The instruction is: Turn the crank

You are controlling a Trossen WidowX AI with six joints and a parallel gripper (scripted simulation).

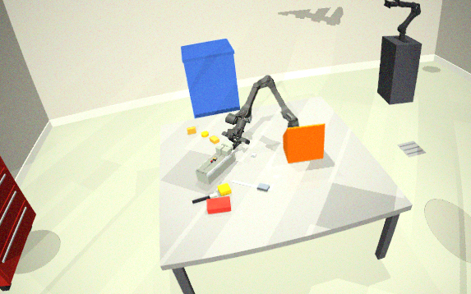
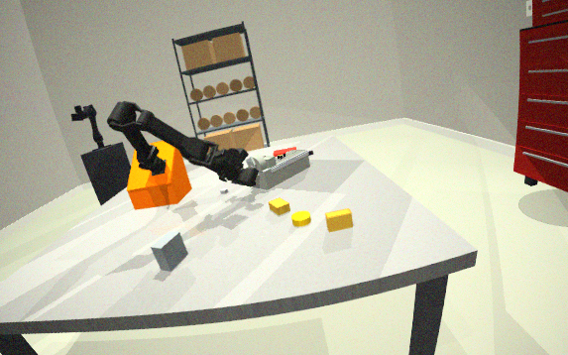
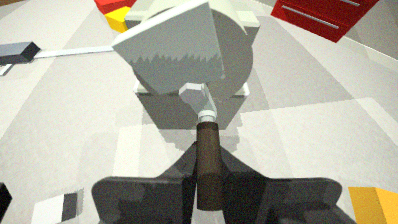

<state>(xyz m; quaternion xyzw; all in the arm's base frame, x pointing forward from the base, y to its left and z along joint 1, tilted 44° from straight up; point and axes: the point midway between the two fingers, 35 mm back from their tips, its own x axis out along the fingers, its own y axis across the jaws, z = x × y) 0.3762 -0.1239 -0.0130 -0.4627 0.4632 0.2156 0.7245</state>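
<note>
My gripper tip is 10 mm past the dark brown crank handle, 10 mm to the left of it and 30 mm below it. From my gripper tip the other things lie so: yellow block (60 mm ahead, 330 mm to the left, 20 mm below); grey cube (160 mm behind, 390 mm to the right); red pointer (120 mm ahead, 150 mm to the left, 50 mm above).
</note>
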